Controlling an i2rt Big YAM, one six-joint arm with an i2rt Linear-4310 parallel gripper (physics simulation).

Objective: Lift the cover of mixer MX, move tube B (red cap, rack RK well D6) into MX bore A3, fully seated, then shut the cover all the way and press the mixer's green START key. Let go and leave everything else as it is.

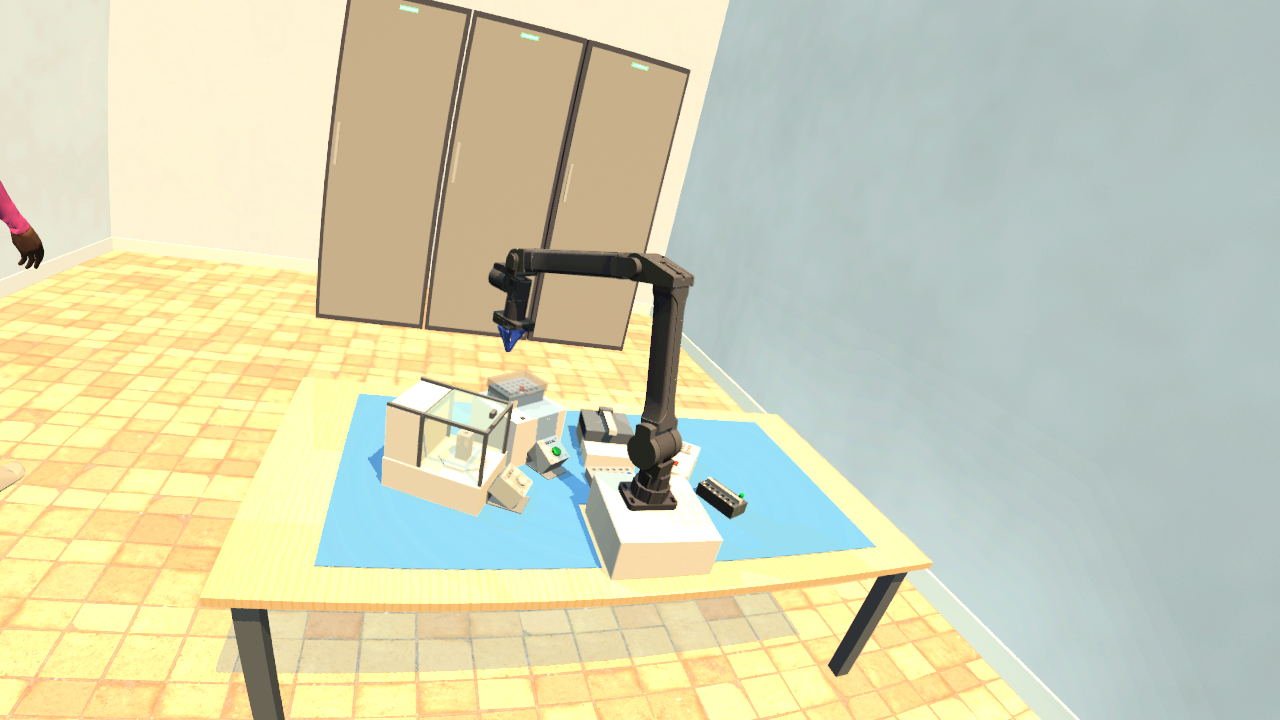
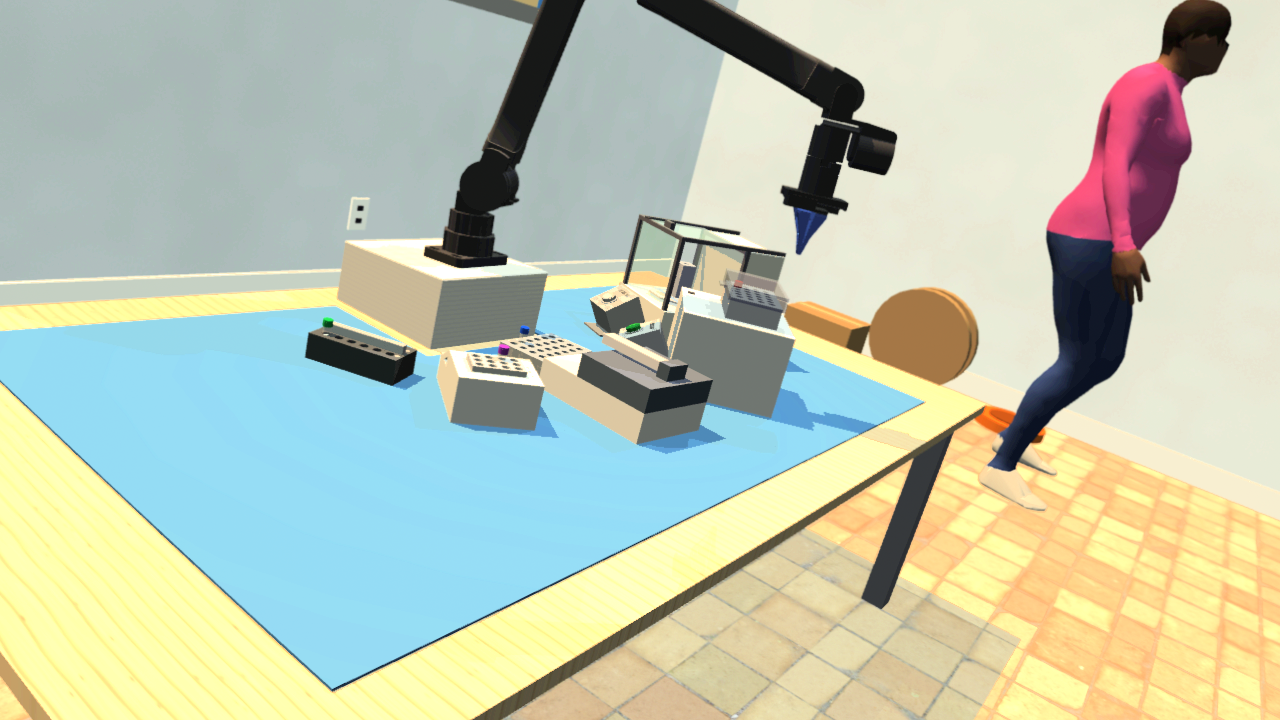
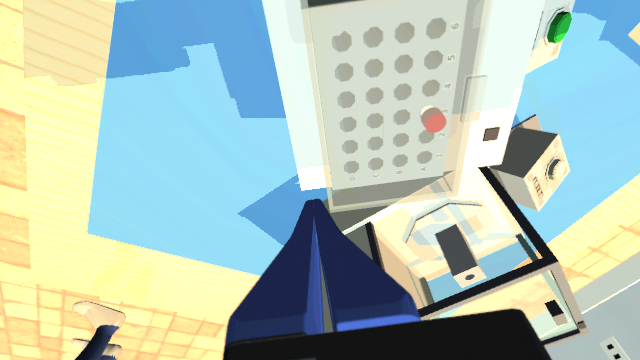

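Seen in the pictures: gripper, fingertip midpoint: [image 1: 508, 351] [image 2: 798, 254] [image 3: 314, 209]; arm's base, link origin: [image 1: 646, 498] [image 2: 465, 260].
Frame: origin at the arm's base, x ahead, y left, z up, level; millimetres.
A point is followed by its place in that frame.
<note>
The mixer [image 1: 534, 428] {z 0, x 304, y 199 mm} [image 2: 732, 362] {z -32, x 445, y 152 mm} [image 3: 492, 95] {z 29, x 324, y 208 mm} is a tall white box with a grey bored block on top. Its translucent cover [image 1: 526, 377] {z 84, x 432, y 210 mm} [image 2: 771, 282] {z 84, x 416, y 284 mm} [image 3: 387, 203] {z 84, x 379, y 295 mm} lies down over the block. The red-capped tube [image 1: 522, 388] {z 84, x 362, y 233 mm} [image 2: 737, 283] [image 3: 434, 121] {z 84, x 389, y 227 mm} stands upright under the cover, in column A, row 3; how deep it sits is hard to tell. The green key [image 1: 555, 451] {z -37, x 254, y 148 mm} [image 2: 633, 327] {z -37, x 264, y 136 mm} [image 3: 560, 27] {z -33, x 265, y 143 mm} is on a small sloped console beside the mixer. My gripper [image 1: 508, 348] {z 145, x 453, y 267 mm} [image 2: 799, 251] {z 145, x 453, y 267 mm} [image 3: 314, 209] {z 145, x 453, y 267 mm} is shut, empty, and hangs above the mixer's far end, touching nothing.
A glass-walled enclosure [image 1: 402, 471] {z -50, x 167, y 527 mm} stands beside the mixer, with a knob console [image 1: 510, 488] {z -44, x 102, y 288 mm} [image 2: 617, 308] {z -50, x 158, y 245 mm} [image 3: 520, 182] {z -29, x 167, y 287 mm}. A dark-lidded box [image 1: 604, 427] {z -17, x 354, y -20 mm} [image 2: 644, 380] {z -26, x 437, y -98 mm}, a white rack [image 2: 550, 347] {z -75, x 210, y -6 mm} with blue and magenta caps nearby, a white block [image 2: 496, 401] {z -71, x 330, y -264 mm} and a black tube strip [image 1: 720, 497] {z -70, x 85, y -268 mm} [image 2: 358, 358] {z -83, x 130, y -315 mm} stand nearer the arm base.
</note>
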